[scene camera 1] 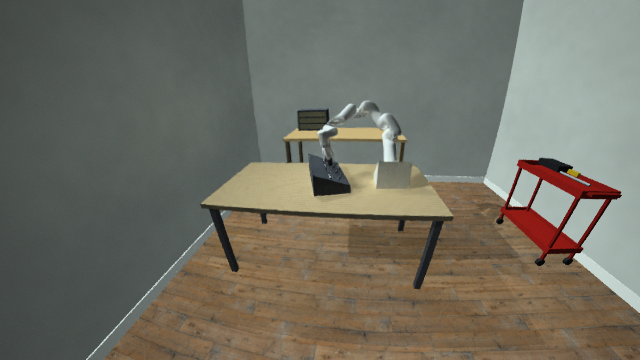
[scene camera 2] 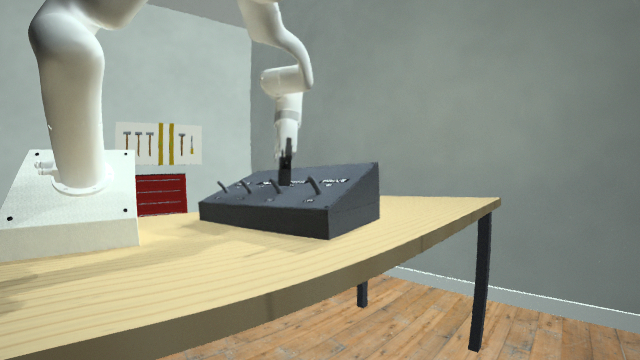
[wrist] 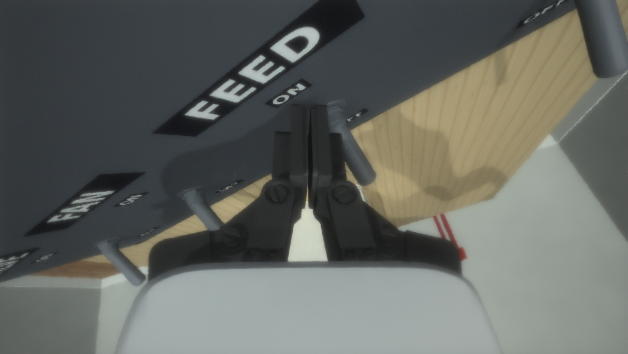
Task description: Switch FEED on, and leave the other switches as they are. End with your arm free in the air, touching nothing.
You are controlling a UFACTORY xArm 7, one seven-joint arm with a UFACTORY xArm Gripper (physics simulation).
Note:
I see my gripper (wrist: 307,126) and a lever (wrist: 355,159).

